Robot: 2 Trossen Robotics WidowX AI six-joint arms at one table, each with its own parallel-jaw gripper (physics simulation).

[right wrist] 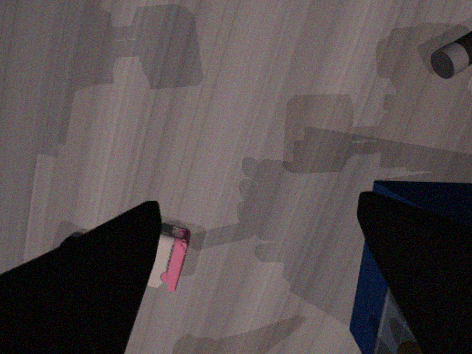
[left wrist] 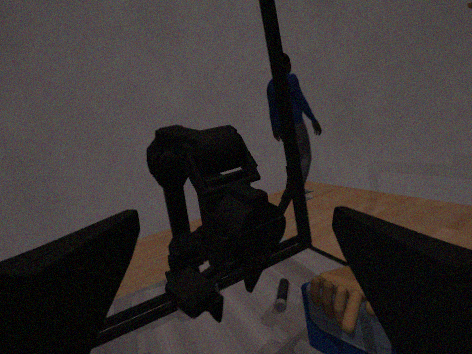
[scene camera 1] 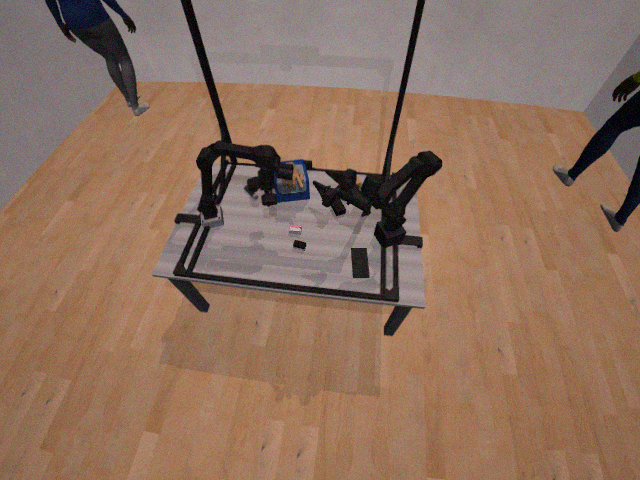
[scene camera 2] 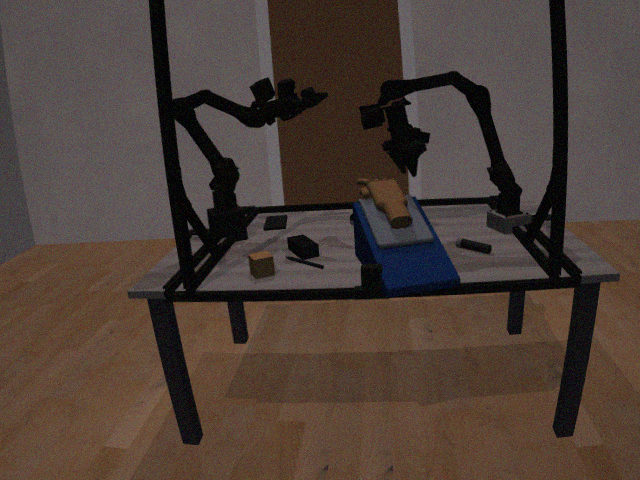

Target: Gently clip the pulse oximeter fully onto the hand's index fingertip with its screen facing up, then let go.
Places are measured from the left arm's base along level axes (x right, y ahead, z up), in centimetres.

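Pixels of known places: left gripper, between the fingertips: (left wrist: 237, 218) (scene camera 1: 319, 176) (scene camera 2: 320, 97); right gripper, between the fingertips: (right wrist: 259, 208) (left wrist: 234, 305) (scene camera 2: 409, 175); left arm's base, origin of its link: (scene camera 1: 391, 227) (scene camera 2: 225, 209); right arm's base, origin of its link: (scene camera 1: 210, 213) (scene camera 2: 508, 212).
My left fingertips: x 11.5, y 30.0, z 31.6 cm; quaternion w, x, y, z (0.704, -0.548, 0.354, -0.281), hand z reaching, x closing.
For each thing: its middle in the pictures, then the offset to it from my left fingertips.
- pulse oximeter, middle of its body: (right wrist: 167, 257) (scene camera 1: 295, 229) dx +8.9, dy +9.3, dz -39.5 cm
- small black block, middle of its body: (scene camera 1: 299, 245) dx -0.3, dy +10.3, dz -39.5 cm
- flat black slab, middle of its body: (scene camera 2: 275, 222) (scene camera 1: 360, 262) dx -18.4, dy -11.9, dz -40.7 cm
- black box, middle of its body: (scene camera 2: 302, 246) (scene camera 1: 336, 205) dx +15.6, dy -15.2, dz -39.4 cm
- pen, middle of its body: (scene camera 2: 303, 261) dx +23.6, dy -18.4, dz -40.7 cm
- wooden cube, middle of its body: (scene camera 2: 261, 264) dx +25.1, dy -29.9, dz -38.6 cm
- dark cylinder, middle of its body: (scene camera 2: 473, 245) (left wrist: 282, 293) dx +41.4, dy +23.4, dz -39.8 cm
The pulse oximeter (scene camera 1: 295, 229) (right wrist: 174, 262), small, pink and white, lies on the table in front of the wedge; the right wrist view shows it partly behind one finger. The tan hand (scene camera 1: 296, 179) (scene camera 2: 388, 197) (left wrist: 351, 306) rests palm down on the padded blue wedge (scene camera 1: 302, 196) (scene camera 2: 421, 266) (left wrist: 316, 336), its fingers pointing away from scene camera 2. Its index fingertip looks bare. My right gripper (scene camera 1: 261, 197) (scene camera 2: 408, 169) (right wrist: 259, 208) is open, pointing down above the table beside the wedge. My left gripper (scene camera 1: 328, 197) (scene camera 2: 322, 95) is open and empty, raised high.
A small black block (scene camera 1: 299, 244) lies near the oximeter, and a flat black slab (scene camera 1: 360, 262) (scene camera 2: 275, 222) by the left arm's base. A black box (scene camera 2: 303, 246), a pen (scene camera 2: 305, 261), a wooden cube (scene camera 2: 261, 264) and a dark cylinder (scene camera 2: 474, 245) (left wrist: 282, 295) also lie on the table.
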